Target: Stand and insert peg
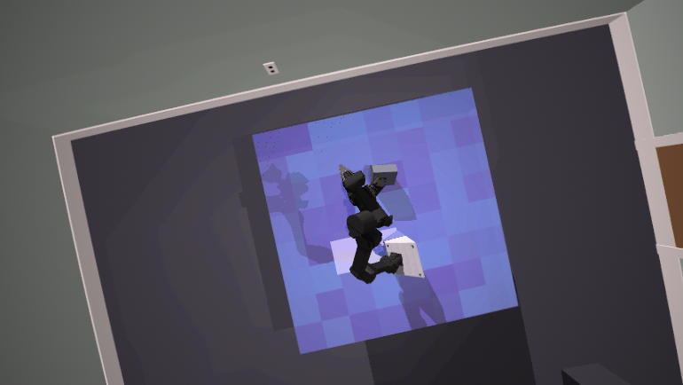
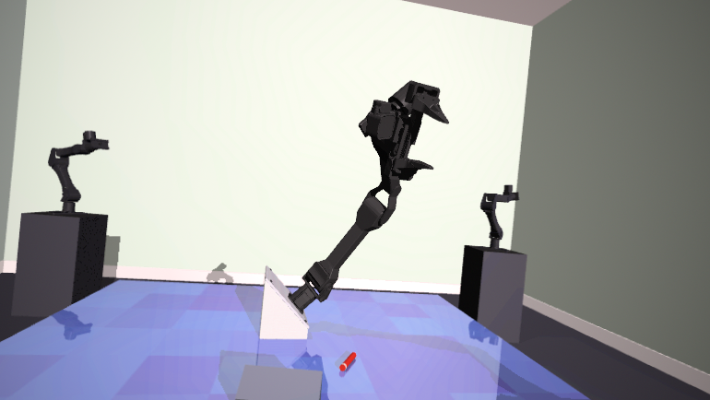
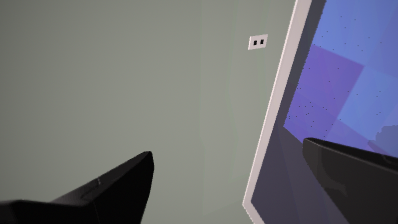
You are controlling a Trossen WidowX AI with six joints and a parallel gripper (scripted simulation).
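Right now my gripper tip is 49 cm above the red peg, 23 cm past it and 10 cm to the left of it. The rest, counted from my gripper tip: grey sloped panel 46 cm below, 23 cm to the right, 1 cm behind.
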